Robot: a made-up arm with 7 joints.
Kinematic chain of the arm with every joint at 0, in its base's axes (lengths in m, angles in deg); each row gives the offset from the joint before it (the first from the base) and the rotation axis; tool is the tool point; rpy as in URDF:
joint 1: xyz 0 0 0.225 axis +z
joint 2: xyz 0 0 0 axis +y
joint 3: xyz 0 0 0.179 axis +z
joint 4: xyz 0.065 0 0 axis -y
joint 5: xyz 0.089 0 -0.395 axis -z
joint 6: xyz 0 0 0 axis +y
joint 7: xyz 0.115 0 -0.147 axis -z
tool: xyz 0 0 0 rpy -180 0 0
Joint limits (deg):
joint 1: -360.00..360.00
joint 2: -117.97..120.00
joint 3: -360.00..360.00
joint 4: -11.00..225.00
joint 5: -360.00..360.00
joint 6: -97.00..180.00
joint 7: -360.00..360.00
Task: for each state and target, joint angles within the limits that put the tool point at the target. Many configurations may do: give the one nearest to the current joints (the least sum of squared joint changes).
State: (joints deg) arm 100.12 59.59 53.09 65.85 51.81 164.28 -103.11
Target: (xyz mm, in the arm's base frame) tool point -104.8 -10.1 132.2
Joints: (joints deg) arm 91.28 50.86 37.91 16.48 21.11 179.77 -103.11
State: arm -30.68 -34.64 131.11 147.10 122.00 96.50 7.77
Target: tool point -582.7 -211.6 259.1
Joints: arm 12.58 -70.33 139.06 156.03 110.27 132.03 7.77
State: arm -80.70 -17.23 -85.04 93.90 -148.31 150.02 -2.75
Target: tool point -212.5 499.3 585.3
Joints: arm -103.28 -34.47 -100.30 109.90 -148.82 130.49 -2.75
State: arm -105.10 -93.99 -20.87 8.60 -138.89 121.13 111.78
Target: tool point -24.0 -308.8 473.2
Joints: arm -78.55 -84.28 1.03 -5.02 -150.66 117.05 111.78
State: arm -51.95 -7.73 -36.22 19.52 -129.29 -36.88 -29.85
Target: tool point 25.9 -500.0 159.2
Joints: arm -59.60 -7.94 -43.63 51.05 -118.65 -14.73 -29.85
